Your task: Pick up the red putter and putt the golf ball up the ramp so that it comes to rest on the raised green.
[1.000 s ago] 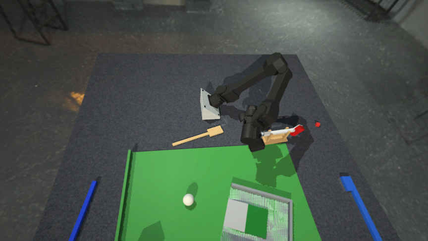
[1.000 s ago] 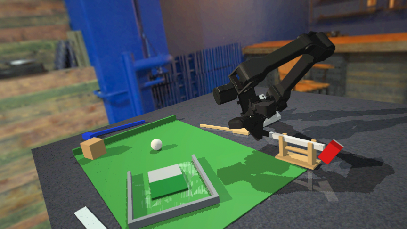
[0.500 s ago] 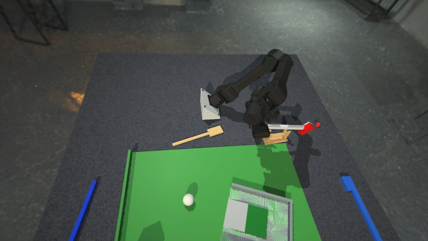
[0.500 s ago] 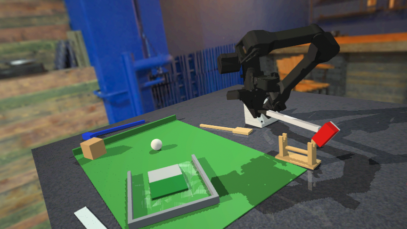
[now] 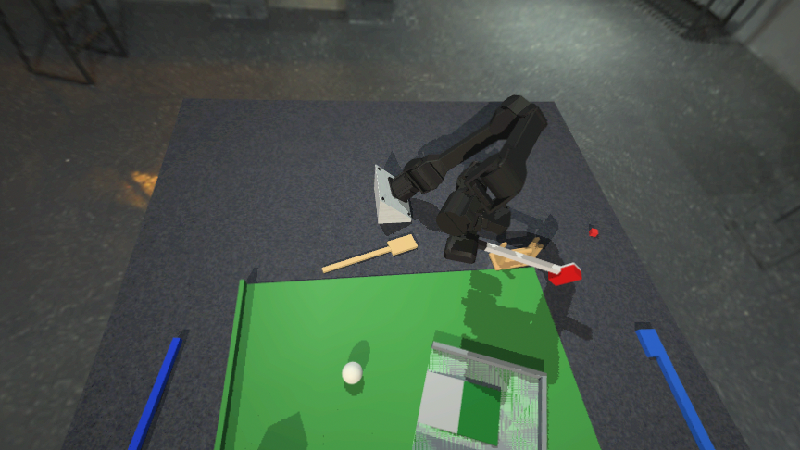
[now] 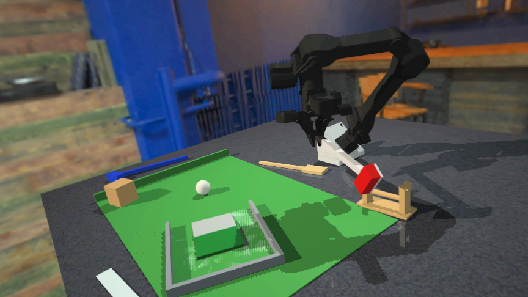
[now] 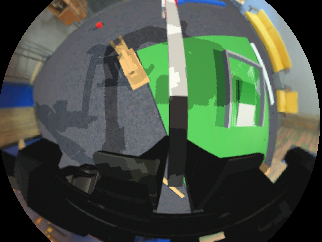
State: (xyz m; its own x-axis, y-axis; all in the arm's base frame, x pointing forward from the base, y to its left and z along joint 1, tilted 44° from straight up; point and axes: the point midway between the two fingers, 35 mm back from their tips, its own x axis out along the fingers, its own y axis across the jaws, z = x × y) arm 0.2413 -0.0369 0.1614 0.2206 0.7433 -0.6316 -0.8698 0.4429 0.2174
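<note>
Right now my gripper tip is 9 cm past the wooden paddle, 17 cm to the left of it and 13 cm above it. Also, from my gripper tip: grey frame (32 cm ahead, 2 cm to the right, 12 cm below); green mat (22 cm ahead, 17 cm to the right, 13 cm below); red putter (5 cm ahead, 11 cm to the left, 1 cm above).
</note>
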